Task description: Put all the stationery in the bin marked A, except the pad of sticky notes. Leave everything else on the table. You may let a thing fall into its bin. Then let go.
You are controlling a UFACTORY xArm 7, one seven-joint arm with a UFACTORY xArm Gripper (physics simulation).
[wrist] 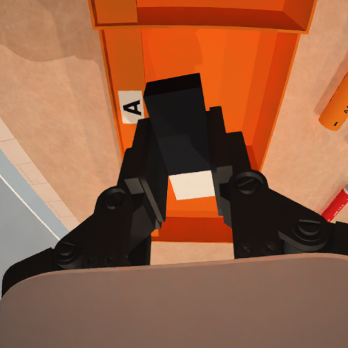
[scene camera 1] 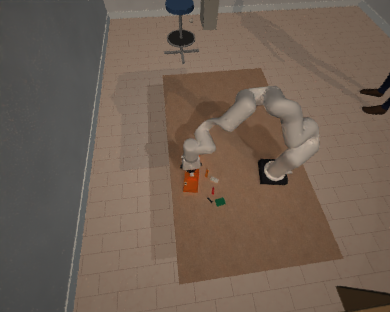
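Pixels of known places: gripper, between the fingertips: [scene camera 1: 191, 170]; arm's base, origin of its link: [scene camera 1: 274, 170].
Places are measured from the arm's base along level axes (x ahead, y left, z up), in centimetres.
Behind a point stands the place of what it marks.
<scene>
My gripper [scene camera 1: 191, 171] @[x 50.0, y 2.0, z -0.9 cm] [wrist: 185, 136] is shut on a black block with a white end [wrist: 192, 185], which looks like an eraser. The block is held in the air, and in the wrist view it overlaps the bin marked A [wrist: 240, 62]. That bin is an orange compartment with a white A label [wrist: 131, 107] on its left side. Its visible floor is bare; part is hidden behind the block and the fingers. The orange bins [scene camera 1: 190, 188] @[x 49.9, y 11.9, z -4.6 cm] lie below and in front of my gripper in the scene view. The sticky notes cannot be made out.
An orange battery [scene camera 1: 207, 173] @[x 40.0, y 2.0, z -4.0 cm] [wrist: 336, 107] lies right of the bins. A white domino [scene camera 1: 214, 179] @[x 35.6, y 5.4, z -4.7 cm], a red battery [scene camera 1: 213, 190] @[x 36.3, y 12.6, z -4.4 cm] [wrist: 338, 204], a small black item [scene camera 1: 210, 200] @[x 38.0, y 18.6, z -4.5 cm] and a green block [scene camera 1: 220, 202] @[x 32.2, y 19.6, z -4.4 cm] lie farther right and nearer the front. More orange bin [wrist: 210, 15] shows beyond A.
</scene>
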